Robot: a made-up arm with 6 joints.
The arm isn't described. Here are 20 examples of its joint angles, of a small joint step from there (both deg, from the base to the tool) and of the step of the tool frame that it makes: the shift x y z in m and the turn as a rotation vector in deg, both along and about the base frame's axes.
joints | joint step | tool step
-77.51 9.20 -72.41 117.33 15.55 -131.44 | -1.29 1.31 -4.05 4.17 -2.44 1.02 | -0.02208 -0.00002 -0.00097 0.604 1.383 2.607
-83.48 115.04 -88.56 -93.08 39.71 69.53 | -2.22 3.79 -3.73 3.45 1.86 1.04 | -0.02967 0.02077 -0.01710 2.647 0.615 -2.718
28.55 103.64 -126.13 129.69 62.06 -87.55 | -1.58 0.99 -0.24 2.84 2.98 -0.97 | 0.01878 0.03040 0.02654 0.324 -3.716 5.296
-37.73 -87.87 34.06 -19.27 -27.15 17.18 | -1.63 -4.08 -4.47 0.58 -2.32 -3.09 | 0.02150 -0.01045 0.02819 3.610 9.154 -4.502
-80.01 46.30 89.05 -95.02 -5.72 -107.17 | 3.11 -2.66 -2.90 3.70 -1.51 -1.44 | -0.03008 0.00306 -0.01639 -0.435 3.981 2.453
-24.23 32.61 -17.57 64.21 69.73 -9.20 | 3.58 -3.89 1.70 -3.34 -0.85 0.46 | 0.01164 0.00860 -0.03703 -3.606 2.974 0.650
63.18 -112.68 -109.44 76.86 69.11 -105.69 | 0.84 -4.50 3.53 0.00 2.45 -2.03 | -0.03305 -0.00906 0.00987 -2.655 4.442 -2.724
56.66 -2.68 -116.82 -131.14 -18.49 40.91 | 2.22 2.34 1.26 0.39 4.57 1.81 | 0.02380 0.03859 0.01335 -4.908 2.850 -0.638
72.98 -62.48 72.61 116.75 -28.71 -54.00 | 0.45 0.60 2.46 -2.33 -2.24 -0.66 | 0.01289 -0.00435 -0.02855 0.737 4.086 0.057
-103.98 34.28 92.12 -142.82 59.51 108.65 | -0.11 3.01 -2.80 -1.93 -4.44 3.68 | 0.00594 -0.02075 -0.04265 -7.216 -2.413 -2.585
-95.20 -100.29 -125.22 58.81 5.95 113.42 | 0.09 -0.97 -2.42 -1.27 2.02 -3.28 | 0.00913 -0.00693 -0.00368 1.494 0.544 2.470
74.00 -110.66 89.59 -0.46 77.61 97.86 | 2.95 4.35 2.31 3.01 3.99 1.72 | 0.06928 0.03674 0.01507 -7.812 8.980 4.872
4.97 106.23 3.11 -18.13 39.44 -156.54 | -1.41 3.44 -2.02 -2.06 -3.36 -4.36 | 0.00553 -0.05215 -0.01346 -4.356 1.641 0.349
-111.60 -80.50 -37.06 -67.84 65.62 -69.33 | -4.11 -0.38 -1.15 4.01 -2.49 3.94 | 0.00288 -0.00146 0.00028 3.425 -3.256 -0.136
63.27 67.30 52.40 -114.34 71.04 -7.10 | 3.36 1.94 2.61 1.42 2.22 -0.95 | 0.00981 -0.01207 -0.00615 1.299 1.292 1.308
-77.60 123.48 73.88 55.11 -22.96 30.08 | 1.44 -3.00 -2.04 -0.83 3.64 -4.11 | 0.00924 -0.01009 0.03916 -2.414 2.425 5.303
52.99 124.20 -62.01 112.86 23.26 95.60 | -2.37 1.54 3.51 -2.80 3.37 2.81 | -0.03374 0.04520 0.02398 1.678 0.063 5.510
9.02 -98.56 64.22 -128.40 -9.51 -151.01 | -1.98 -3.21 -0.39 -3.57 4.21 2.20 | 0.01060 -0.02181 0.01914 5.893 -1.619 -4.702
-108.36 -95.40 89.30 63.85 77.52 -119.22 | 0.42 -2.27 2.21 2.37 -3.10 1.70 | -0.00738 -0.00307 -0.00719 -0.484 2.115 0.402
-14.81 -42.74 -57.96 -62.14 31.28 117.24 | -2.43 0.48 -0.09 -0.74 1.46 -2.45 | -0.00353 -0.01405 0.01093 1.459 1.610 -0.035
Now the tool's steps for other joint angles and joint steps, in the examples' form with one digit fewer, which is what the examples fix.
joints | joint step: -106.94 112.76 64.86 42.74 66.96 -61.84 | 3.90 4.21 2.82 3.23 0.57 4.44
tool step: 0.0018 0.0273 -0.0503 0.81 -2.15 0.78
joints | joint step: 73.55 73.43 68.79 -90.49 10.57 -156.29 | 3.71 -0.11 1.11 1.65 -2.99 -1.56
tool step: -0.0027 -0.0033 0.0251 -1.87 -2.77 -0.25
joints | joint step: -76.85 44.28 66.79 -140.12 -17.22 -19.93 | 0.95 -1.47 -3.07 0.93 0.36 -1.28
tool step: -0.0058 -0.0087 0.0040 -0.15 2.32 2.43
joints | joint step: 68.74 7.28 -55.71 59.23 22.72 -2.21 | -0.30 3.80 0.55 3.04 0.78 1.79
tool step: 0.0131 0.0015 0.0069 -1.97 2.56 4.19
